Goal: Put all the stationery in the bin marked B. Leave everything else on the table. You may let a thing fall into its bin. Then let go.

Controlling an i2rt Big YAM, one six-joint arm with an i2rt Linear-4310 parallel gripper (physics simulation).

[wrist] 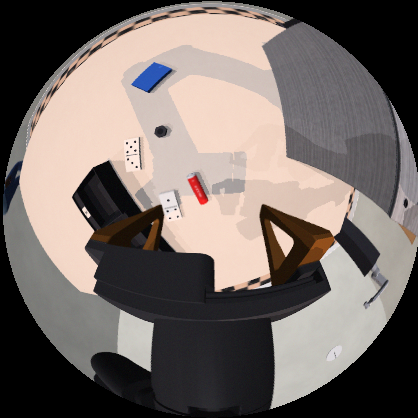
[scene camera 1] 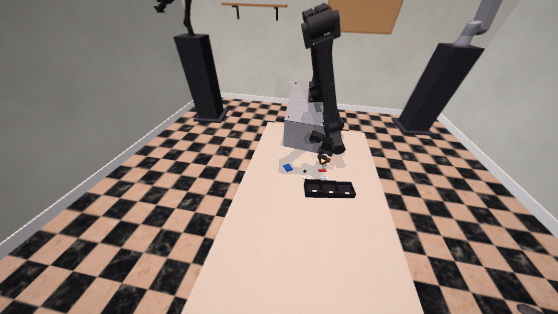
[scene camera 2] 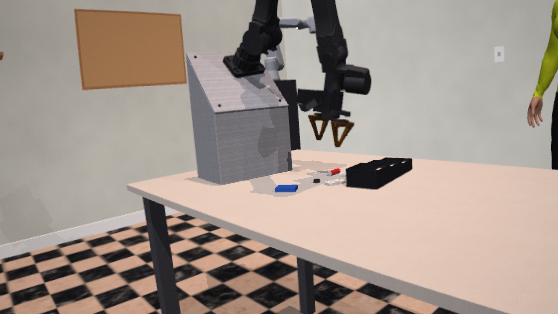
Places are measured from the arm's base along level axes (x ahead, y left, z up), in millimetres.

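Where they show: gripper, fingertip midpoint: (wrist: 211, 209) (scene camera 1: 323, 158) (scene camera 2: 327, 143); arm's base, link origin: (scene camera 1: 318, 94) (scene camera 2: 243, 66).
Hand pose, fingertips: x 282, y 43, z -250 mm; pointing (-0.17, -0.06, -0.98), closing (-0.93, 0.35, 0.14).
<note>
Things, the pixels of their top centre, and the offset from my fingertips.
- flat blue block, top centre: (wrist: 150, 75) (scene camera 2: 286, 186) (scene camera 1: 287, 167) 197 mm right, 7 mm ahead, 81 mm down
- red cylinder, top centre: (wrist: 197, 189) (scene camera 2: 333, 169) (scene camera 1: 322, 169) 5 mm left, 12 mm ahead, 77 mm down
- black three-compartment bin tray, top centre: (wrist: 123, 243) (scene camera 2: 381, 160) (scene camera 1: 330, 185) 24 mm left, 158 mm ahead, 45 mm down
- small dark nut-like piece, top centre: (wrist: 159, 130) (scene camera 2: 316, 179) (scene camera 1: 304, 170) 96 mm right, 26 mm ahead, 83 mm down
- white domino, top centre: (wrist: 131, 154) (scene camera 2: 335, 180) 87 mm right, 80 mm ahead, 84 mm down
A flat blue block (scene camera 1: 288, 167) (scene camera 2: 286, 188) (wrist: 151, 77) lies on the table. A red cylinder (scene camera 1: 322, 170) (scene camera 2: 334, 171) (wrist: 198, 190) with a silvery end lies on its side near the black three-compartment bin tray (scene camera 1: 312, 195) (scene camera 2: 362, 178) (wrist: 120, 186). The tray's label letters cannot be read, so I cannot tell which bin is B. My gripper (scene camera 1: 324, 161) (scene camera 2: 328, 142) (wrist: 211, 209) is open and empty, above the table on the robot-base side of the tray. In the wrist view its left finger covers part of the tray.
A small dark nut-like piece (scene camera 1: 304, 171) (scene camera 2: 316, 181) (wrist: 161, 131) lies between the blue block and the red cylinder. One white domino (wrist: 133, 154) lies beside the tray, another domino (wrist: 171, 205) beside the red cylinder. The grey robot pedestal (scene camera 1: 302, 134) (scene camera 2: 250, 145) (wrist: 340, 100) stands behind them.
</note>
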